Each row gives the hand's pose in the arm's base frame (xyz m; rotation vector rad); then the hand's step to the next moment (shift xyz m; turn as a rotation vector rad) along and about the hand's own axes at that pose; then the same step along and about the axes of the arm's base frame.
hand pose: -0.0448 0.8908 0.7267 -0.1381 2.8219 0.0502
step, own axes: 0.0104 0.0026 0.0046 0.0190 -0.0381 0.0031
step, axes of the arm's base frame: -0.0087 0.0019 -0.0076 -0.0132 -0.0394 -0.0096
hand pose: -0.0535 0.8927 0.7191 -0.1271 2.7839 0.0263
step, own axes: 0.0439 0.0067 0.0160 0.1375 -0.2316 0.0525
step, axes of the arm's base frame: -0.0361 0.0035 -0.0303 -0.0890 -0.2405 -0.0976
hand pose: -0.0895 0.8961 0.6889 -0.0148 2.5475 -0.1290
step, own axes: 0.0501 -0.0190 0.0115 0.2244 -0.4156 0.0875
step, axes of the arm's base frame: -0.0355 -0.0219 -0.0355 -0.1449 -0.4301 -0.1572
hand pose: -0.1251 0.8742 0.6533 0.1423 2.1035 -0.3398
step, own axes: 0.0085 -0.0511 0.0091 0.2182 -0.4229 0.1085
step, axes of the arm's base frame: -0.0091 -0.0518 -0.0023 -0.1262 -0.4431 -0.1610
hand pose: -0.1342 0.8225 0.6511 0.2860 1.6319 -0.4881
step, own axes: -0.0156 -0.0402 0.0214 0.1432 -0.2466 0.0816
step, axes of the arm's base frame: 0.0023 -0.0438 0.0199 -0.0594 -0.2686 -0.1108
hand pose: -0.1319 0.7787 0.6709 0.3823 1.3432 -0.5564
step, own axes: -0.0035 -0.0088 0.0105 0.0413 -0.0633 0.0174
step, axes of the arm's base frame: 0.0029 -0.0125 0.0060 -0.0175 -0.0677 -0.0336
